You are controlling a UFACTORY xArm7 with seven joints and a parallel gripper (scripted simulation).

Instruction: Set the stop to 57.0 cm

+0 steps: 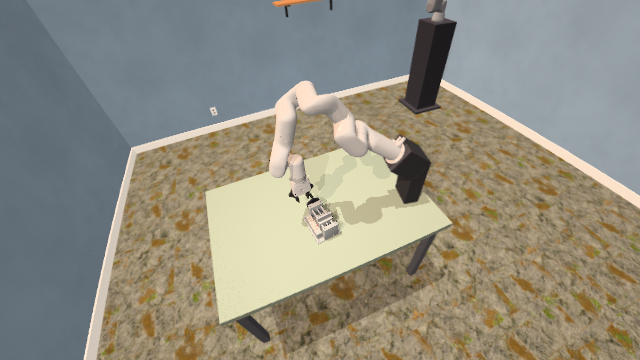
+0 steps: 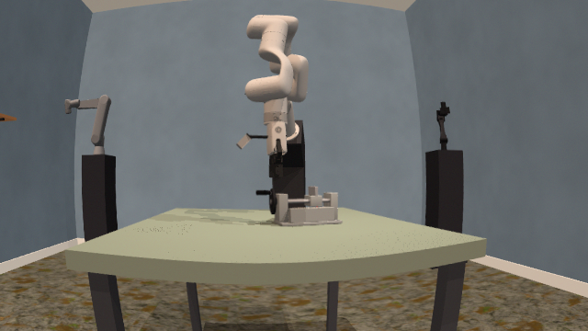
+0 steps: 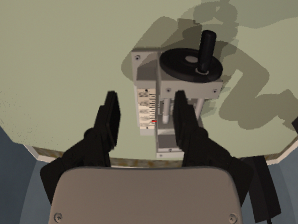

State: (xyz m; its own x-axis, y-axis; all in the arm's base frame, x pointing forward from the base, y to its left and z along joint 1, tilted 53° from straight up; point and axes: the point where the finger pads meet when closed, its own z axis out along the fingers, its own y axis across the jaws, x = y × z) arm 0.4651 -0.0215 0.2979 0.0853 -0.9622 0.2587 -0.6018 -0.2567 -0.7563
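The black handwheel is 6 cm behind my hand, 3 cm to the right of it and 7 cm below it. Also, from my hand: grey stop block: 7 cm behind, 13 cm to the left, 8 cm below.
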